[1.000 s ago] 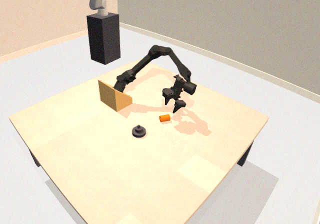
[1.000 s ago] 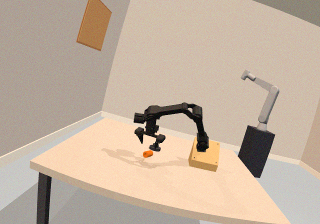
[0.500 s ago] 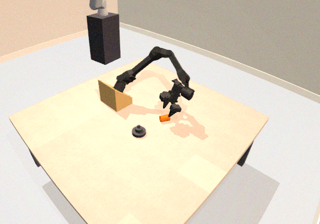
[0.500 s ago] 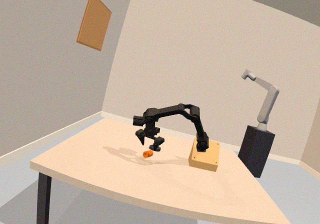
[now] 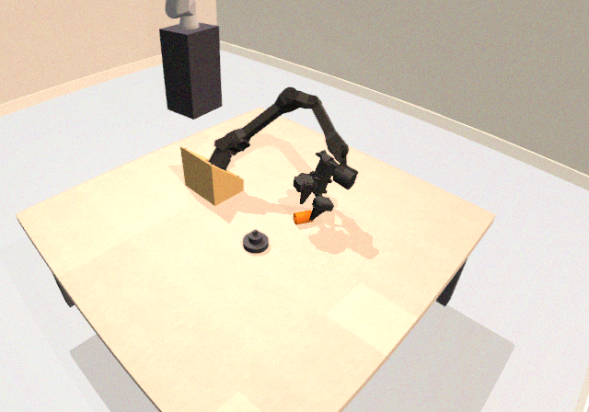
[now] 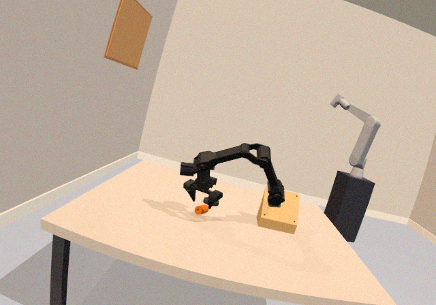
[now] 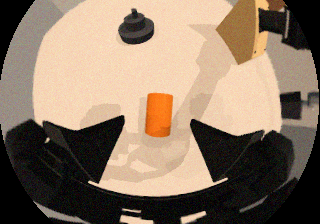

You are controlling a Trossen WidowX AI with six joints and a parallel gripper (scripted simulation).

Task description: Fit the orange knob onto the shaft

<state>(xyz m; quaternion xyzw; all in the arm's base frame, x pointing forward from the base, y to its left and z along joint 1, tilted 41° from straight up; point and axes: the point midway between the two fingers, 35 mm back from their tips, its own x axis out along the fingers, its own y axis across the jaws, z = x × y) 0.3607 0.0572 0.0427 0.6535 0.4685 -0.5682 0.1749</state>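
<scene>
Right now my gripper tip is 10 mm past the orange knob and 20 mm above it. From my gripper tip the other things lie so: dark round pedestal (60 mm behind, 190 mm to the right, 10 mm below).
</scene>
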